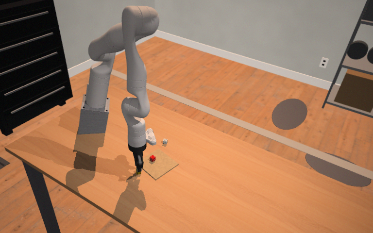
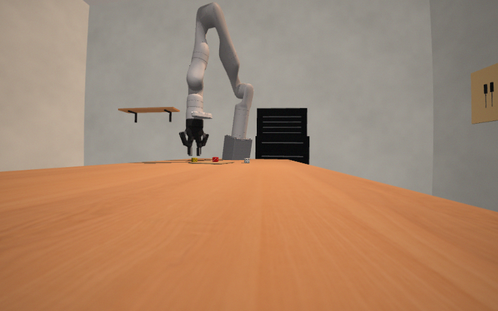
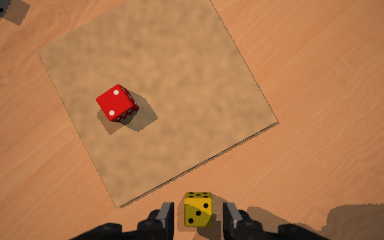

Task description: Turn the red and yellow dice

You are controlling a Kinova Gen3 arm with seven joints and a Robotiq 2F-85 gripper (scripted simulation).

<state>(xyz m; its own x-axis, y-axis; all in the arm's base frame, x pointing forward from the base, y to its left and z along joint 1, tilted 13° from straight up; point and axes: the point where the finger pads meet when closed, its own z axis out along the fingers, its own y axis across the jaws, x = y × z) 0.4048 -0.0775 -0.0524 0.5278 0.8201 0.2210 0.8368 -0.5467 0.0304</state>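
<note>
The yellow die lies 40 mm below my hand. Also, from my hand: white die (230 mm to the left, 50 mm behind, 40 mm below); then tan mat (100 mm to the left, 40 mm below, 20 mm ahead); then red die (100 mm to the left, 30 mm below, 10 mm behind).
</note>
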